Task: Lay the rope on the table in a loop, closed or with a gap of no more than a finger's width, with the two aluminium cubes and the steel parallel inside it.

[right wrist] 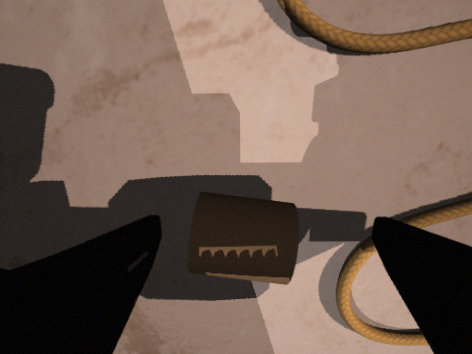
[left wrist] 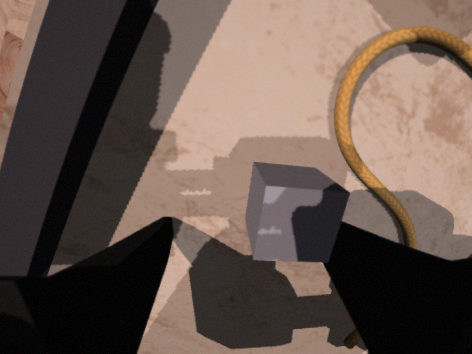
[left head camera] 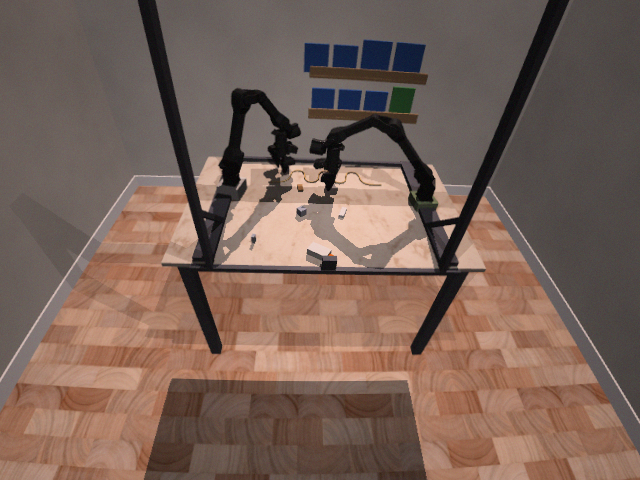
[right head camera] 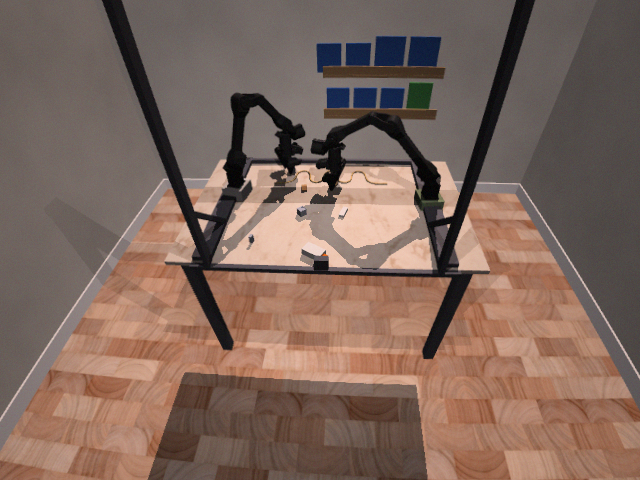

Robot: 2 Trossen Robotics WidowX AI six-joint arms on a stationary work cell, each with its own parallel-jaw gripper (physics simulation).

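Places are measured from the left arm's base along level axes (x up, y back, z right), in centimetres.
Pixels of known places: left gripper, fingertip midpoint: (left wrist: 242, 223) (left head camera: 281, 170) (right head camera: 288, 171); right gripper, fingertip midpoint: (right wrist: 265, 226) (left head camera: 330, 185) (right head camera: 334, 185); left arm's base, link origin: (left head camera: 231, 181) (right head camera: 236, 183); right arm's base, link origin: (left head camera: 424, 197) (right head camera: 429, 195).
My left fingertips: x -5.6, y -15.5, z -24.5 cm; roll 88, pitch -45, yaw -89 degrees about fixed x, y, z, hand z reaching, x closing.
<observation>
For each thing: its top centre in the pictures, then the offset to it from my left fingertips.
- steel parallel, top centre: (right head camera: 343, 210) (left head camera: 342, 211) dx +1.2, dy -35.9, dz +25.5 cm
- brown cylinder, top centre: (right wrist: 241, 261) dx +3.0, dy -26.4, dz +7.6 cm
- small orange block, top centre: (left head camera: 300, 186) (right head camera: 304, 187) dx +0.8, dy -13.5, dz +12.6 cm
- white block, top centre: (left head camera: 321, 250) (right head camera: 315, 250) dx +2.8, dy -32.4, dz +52.5 cm
- black box, top centre: (right head camera: 321, 257) (left head camera: 330, 257) dx +5.7, dy -36.5, dz +58.1 cm
- small dark object, top centre: (left head camera: 253, 235) (right head camera: 250, 235) dx +3.3, dy -5.6, dz +52.4 cm
The yellow rope (left head camera: 374, 184) (right head camera: 379, 183) (left wrist: 342, 110) (right wrist: 372, 42) lies in open waves along the table's back, its ends far apart. One aluminium cube (left head camera: 301, 211) (right head camera: 301, 211) sits mid-table. The steel parallel (left head camera: 342, 212) (right head camera: 343, 212), a pale bar, lies right of it. Both are in front of the rope. The other aluminium cube (left wrist: 285, 220) is beside the rope's left end, hidden by the arm in the head views. My left gripper (left wrist: 242, 223) is open over this cube, which shows between the fingertips, nearer the right-hand one. My right gripper (right wrist: 265, 226) is open above a brown cylinder.
The brown cylinder (right wrist: 243, 237) lies beside the rope. A small orange block (left head camera: 299, 187) (right head camera: 303, 188) is in front of the rope. A white block (left head camera: 318, 251) (right head camera: 313, 250) and black box (left head camera: 329, 262) (right head camera: 321, 263) are at the front edge. A small dark object (left head camera: 253, 238) (right head camera: 251, 238) stands front left.
</observation>
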